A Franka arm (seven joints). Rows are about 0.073 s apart.
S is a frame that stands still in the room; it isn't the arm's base.
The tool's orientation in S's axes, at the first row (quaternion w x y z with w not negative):
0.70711, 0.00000, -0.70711, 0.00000
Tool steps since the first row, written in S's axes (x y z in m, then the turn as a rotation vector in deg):
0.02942, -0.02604, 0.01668, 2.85, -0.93, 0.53
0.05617, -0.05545, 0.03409, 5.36, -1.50, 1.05
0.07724, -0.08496, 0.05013, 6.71, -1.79, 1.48
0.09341, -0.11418, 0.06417, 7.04, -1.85, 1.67
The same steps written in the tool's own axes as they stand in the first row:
0.01668, -0.02604, -0.02942, 0.53, -0.93, -2.85
0.03409, -0.05545, -0.05617, 1.05, -1.50, -5.36
0.05013, -0.08496, -0.07724, 1.48, -1.79, -6.71
0.06417, -0.11418, -0.09341, 1.67, -1.85, -7.04

